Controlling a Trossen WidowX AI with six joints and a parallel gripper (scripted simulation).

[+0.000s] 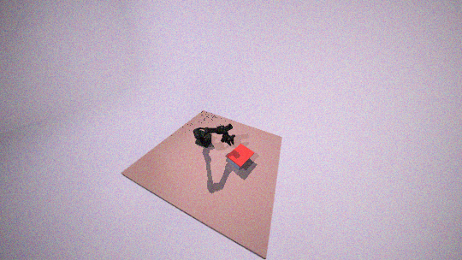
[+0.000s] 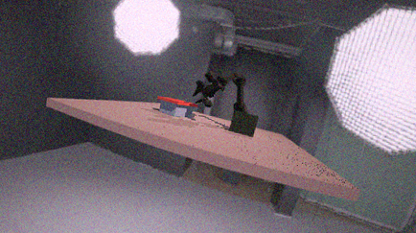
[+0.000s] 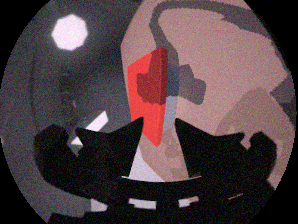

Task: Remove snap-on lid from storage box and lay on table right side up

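The red lid lies 11 cm ahead of my gripper tip, 5 cm to the right of it and 4 cm below it. Round my gripper tip: grey storage box 11 cm ahead, 8 cm below, 5 cm to the right.
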